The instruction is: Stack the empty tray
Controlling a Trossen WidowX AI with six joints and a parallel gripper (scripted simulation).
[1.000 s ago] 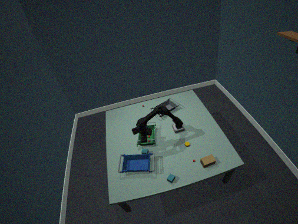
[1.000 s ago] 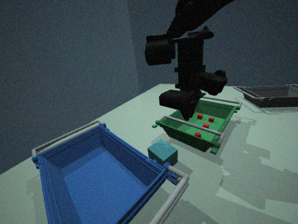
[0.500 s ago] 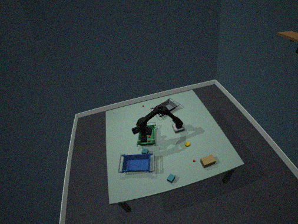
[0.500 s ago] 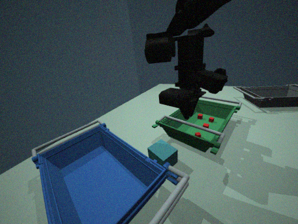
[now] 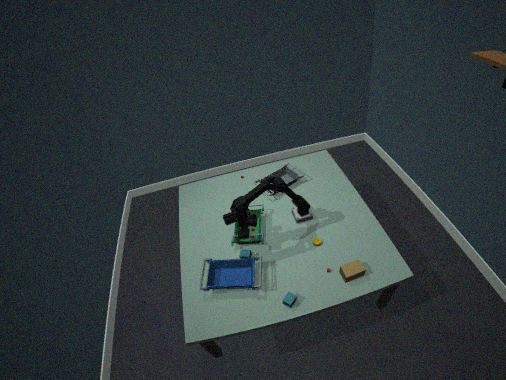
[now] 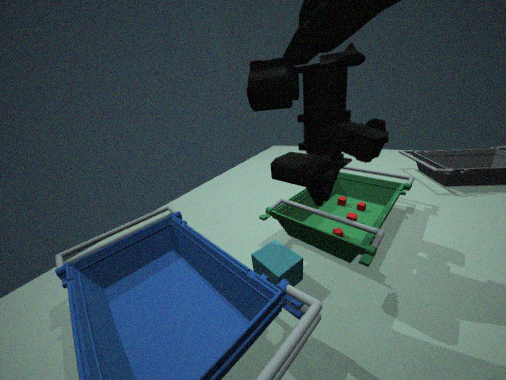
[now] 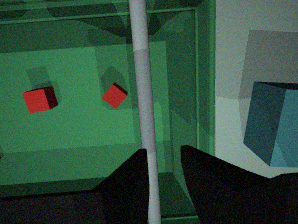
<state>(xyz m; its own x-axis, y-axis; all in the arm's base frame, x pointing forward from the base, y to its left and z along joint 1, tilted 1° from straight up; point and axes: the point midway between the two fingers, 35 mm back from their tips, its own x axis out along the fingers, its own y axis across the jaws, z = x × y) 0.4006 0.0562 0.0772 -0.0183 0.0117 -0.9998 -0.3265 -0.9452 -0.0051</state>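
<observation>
The grey tray is 370 mm behind my gripper tip, 420 mm to the right of it and 40 mm below it. From my gripper tip the other things lie so: brown box: 470 mm behind, 460 mm to the left, 60 mm below; yellow block: 390 mm behind, 180 mm to the left, 80 mm below.
</observation>
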